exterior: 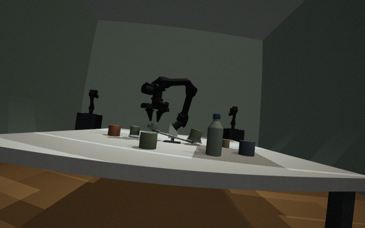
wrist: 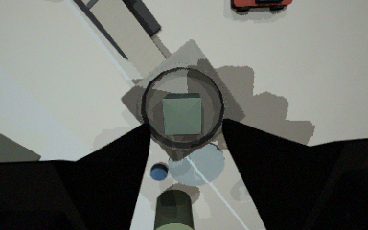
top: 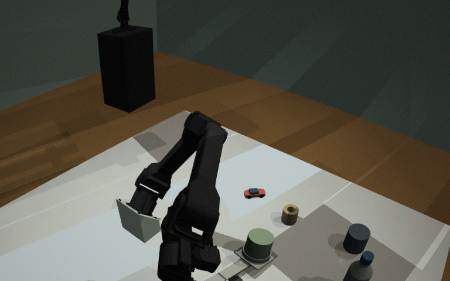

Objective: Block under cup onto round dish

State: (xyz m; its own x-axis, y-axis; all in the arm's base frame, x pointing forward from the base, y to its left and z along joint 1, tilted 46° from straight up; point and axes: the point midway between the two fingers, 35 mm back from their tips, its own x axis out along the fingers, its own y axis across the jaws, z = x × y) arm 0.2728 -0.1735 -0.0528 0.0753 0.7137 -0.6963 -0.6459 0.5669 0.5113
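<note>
My gripper tip is 30 mm above the teal block. Round my gripper tip: bottle (350 mm ahead, 260 mm to the left); then pale blue round dish (110 mm to the right, 110 mm below, 90 mm behind); then red-brown cylinder (220 mm to the right, 80 mm below, 40 mm behind).
</note>
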